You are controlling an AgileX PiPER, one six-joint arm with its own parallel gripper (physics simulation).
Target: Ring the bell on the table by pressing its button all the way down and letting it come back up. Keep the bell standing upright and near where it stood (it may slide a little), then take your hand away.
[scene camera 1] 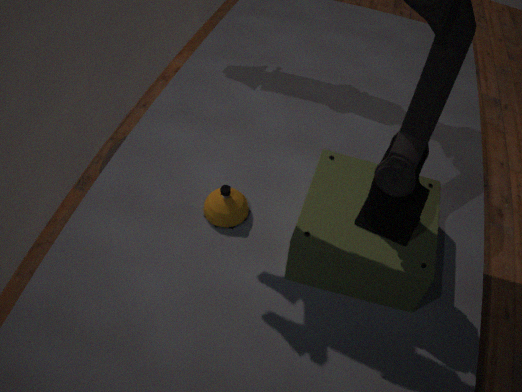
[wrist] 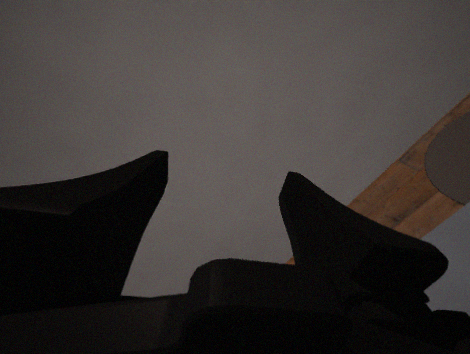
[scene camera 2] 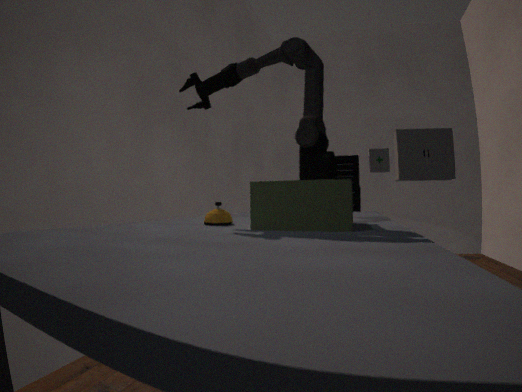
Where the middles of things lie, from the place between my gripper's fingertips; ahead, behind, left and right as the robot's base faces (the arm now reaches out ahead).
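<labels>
The yellow dome bell (scene camera 1: 229, 211) is far below my hand. As for the rest of where it sits, the bell is a good way behind my hand and slightly to the left of it.
</labels>
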